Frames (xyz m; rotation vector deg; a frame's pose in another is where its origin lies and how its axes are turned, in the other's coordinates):
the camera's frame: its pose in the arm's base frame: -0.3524 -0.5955 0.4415 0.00 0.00 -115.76
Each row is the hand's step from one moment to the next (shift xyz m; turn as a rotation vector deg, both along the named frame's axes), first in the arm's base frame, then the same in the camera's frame.
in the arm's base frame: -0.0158 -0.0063 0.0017 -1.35 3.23 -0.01
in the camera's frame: 0.0125 -0.0115 0.0017 -2.32 -2.62 -0.01
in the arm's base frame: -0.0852 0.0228 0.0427 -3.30 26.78 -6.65
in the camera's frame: 0.0165 -0.0866 0.0427 -22.68 -14.61 -6.65
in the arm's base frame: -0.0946 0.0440 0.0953 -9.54 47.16 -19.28
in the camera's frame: 0.0015 -0.1043 0.0953 -38.33 -29.09 -19.28
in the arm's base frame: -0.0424 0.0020 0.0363 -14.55 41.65 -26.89
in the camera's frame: 0.0166 -0.0391 0.0363 -31.19 -31.21 -26.89
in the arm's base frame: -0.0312 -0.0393 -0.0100 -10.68 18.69 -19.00
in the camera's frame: 0.0490 -0.0110 -0.0100 -12.19 -17.74 -19.00
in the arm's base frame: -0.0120 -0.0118 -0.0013 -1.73 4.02 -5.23
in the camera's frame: 0.0158 -0.0057 -0.0013 -2.87 -3.31 -5.23
